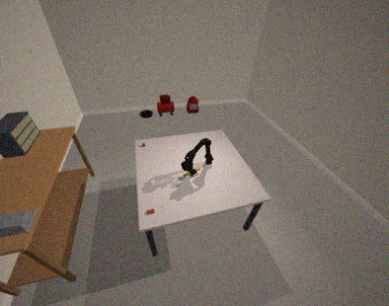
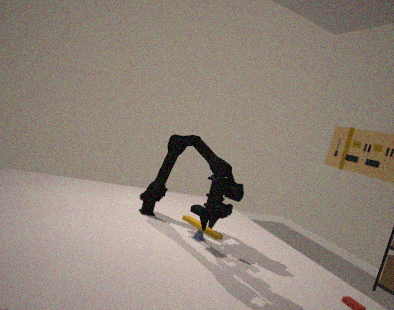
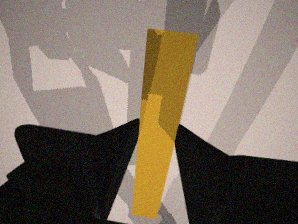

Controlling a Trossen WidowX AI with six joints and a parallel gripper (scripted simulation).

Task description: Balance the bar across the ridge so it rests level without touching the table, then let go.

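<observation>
Now: gripper tip 30 mm past the yellow bar and 10 mm to the left of it.
</observation>
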